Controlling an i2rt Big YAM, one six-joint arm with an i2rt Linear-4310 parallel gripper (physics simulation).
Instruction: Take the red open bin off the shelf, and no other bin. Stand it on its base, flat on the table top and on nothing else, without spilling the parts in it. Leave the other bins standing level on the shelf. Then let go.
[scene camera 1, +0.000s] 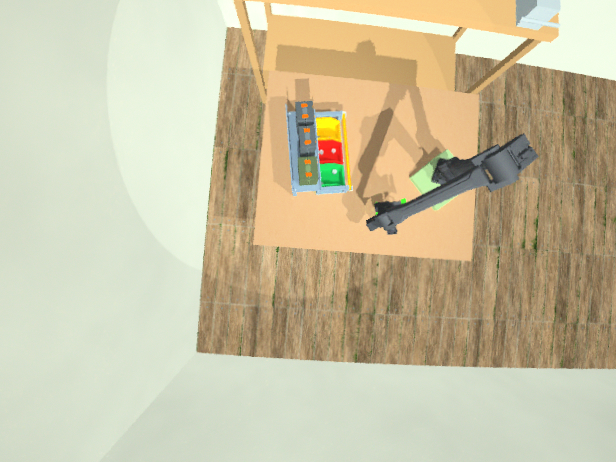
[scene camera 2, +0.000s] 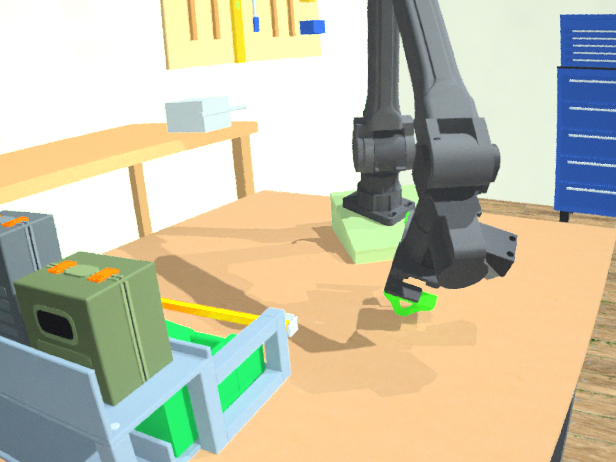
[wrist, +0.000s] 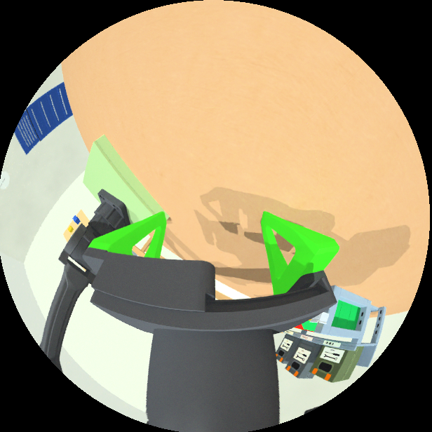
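Pixels of known places: gripper, between the fingertips: (scene camera 1: 391, 203) (scene camera 2: 408, 286); arm's base, origin of its link: (scene camera 1: 443, 172) (scene camera 2: 378, 208).
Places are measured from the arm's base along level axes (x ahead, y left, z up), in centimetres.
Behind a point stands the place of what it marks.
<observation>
The red open bin (scene camera 1: 330, 157) {y 7.2, x 56.4, z -4.8 cm} stands on the blue-grey shelf (scene camera 1: 294, 172) {y 22.3, x 70.8, z 4.5 cm} (scene camera 2: 210, 405) {y 27.4, x 58.1, z 0.1 cm}, between the yellow bin (scene camera 1: 328, 128) {y -7.0, x 61.3, z -4.8 cm} and the green bin (scene camera 1: 332, 179) {y 17.9, x 52.4, z -4.8 cm} (scene camera 2: 243, 382) {y 21.6, x 50.2, z -3.9 cm} (wrist: 345, 315). Small light round parts show in the red bin. The red bin is hidden in scene camera 2; a red sliver shows at the shelf in the wrist view. My gripper (scene camera 1: 390, 206) {y 21.8, x 20.7, z -3.0 cm} (scene camera 2: 408, 260) (wrist: 213, 216) is open and empty, above the table top (scene camera 1: 425, 242) {y 35.7, x -3.2, z -5.7 cm} (scene camera 2: 500, 360) {y 40.1, x 27.1, z -5.7 cm} (wrist: 250, 100), to the right of the shelf and apart from it. Its fingers point down toward the table.
Two dark grey cases (scene camera 1: 304, 112) {y 0.7, x 72.3, z 16.7 cm} (scene camera 1: 307, 140) {y 12.0, x 67.9, z 17.5 cm} and an olive case (scene camera 1: 308, 170) {y 22.6, x 64.4, z 14.2 cm} (scene camera 2: 95, 320) {y 27.5, x 66.5, z 12.1 cm} (wrist: 332, 357) stand on the shelf's upper level beside the bins. A yellow rail (scene camera 1: 346, 145) {y 1.6, x 50.6, z 0.9 cm} (scene camera 2: 210, 311) {y 12.3, x 47.3, z 0.7 cm} runs along the bins' front. The arm stands on a pale green base block (scene camera 1: 422, 175) {y 3.8, x 9.0, z -2.1 cm} (scene camera 2: 372, 245) {y 7.0, x 10.7, z -2.9 cm}.
</observation>
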